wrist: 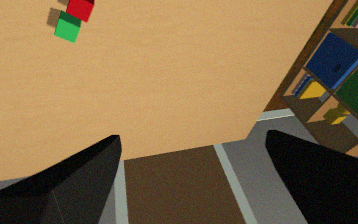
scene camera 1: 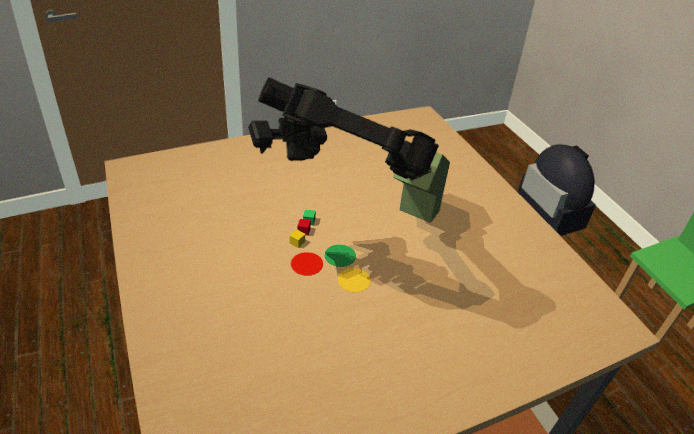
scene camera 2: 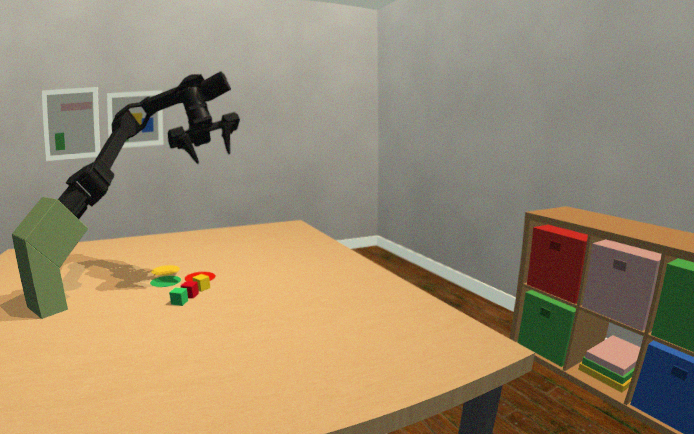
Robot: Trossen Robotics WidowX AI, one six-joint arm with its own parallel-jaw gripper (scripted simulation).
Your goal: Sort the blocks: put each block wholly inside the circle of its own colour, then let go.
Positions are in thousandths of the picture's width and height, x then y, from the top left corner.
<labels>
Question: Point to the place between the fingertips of the gripper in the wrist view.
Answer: At 541,623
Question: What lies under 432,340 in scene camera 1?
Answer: The gripper.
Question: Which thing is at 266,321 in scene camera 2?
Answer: The gripper.
</labels>
